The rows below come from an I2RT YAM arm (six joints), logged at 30 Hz.
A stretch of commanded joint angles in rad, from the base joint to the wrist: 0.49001 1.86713 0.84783 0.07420 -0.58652 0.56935; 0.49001 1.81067 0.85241 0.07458 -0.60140 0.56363; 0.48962 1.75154 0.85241 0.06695 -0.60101 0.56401; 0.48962 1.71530 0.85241 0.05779 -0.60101 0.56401; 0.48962 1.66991 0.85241 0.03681 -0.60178 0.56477; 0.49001 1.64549 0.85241 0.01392 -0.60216 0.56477; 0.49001 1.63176 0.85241 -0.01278 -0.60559 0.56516; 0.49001 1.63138 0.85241 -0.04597 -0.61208 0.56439; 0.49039 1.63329 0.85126 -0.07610 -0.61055 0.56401; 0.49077 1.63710 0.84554 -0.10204 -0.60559 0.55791; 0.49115 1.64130 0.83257 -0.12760 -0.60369 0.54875; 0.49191 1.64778 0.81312 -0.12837 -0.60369 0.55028; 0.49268 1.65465 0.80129 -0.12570 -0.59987 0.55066; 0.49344 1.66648 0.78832 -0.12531 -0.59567 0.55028
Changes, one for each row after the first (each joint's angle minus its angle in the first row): 0.00000 -0.05646 0.00458 0.00038 -0.01488 -0.00572; -0.00039 -0.11559 0.00458 -0.00725 -0.01449 -0.00534; -0.00039 -0.15183 0.00458 -0.01641 -0.01449 -0.00534; -0.00039 -0.19722 0.00458 -0.03739 -0.01526 -0.00458; 0.00000 -0.22164 0.00458 -0.06028 -0.01564 -0.00458; 0.00000 -0.23537 0.00458 -0.08698 -0.01907 -0.00419; 0.00000 -0.23575 0.00458 -0.12017 -0.02556 -0.00496; 0.00038 -0.23384 0.00343 -0.15030 -0.02403 -0.00534; 0.00076 -0.23003 -0.00229 -0.17624 -0.01907 -0.01144; 0.00114 -0.22583 -0.01526 -0.20180 -0.01717 -0.02060; 0.00190 -0.21935 -0.03471 -0.20257 -0.01717 -0.01907; 0.00267 -0.21248 -0.04654 -0.19990 -0.01335 -0.01869; 0.00343 -0.20065 -0.05951 -0.19951 -0.00915 -0.01907
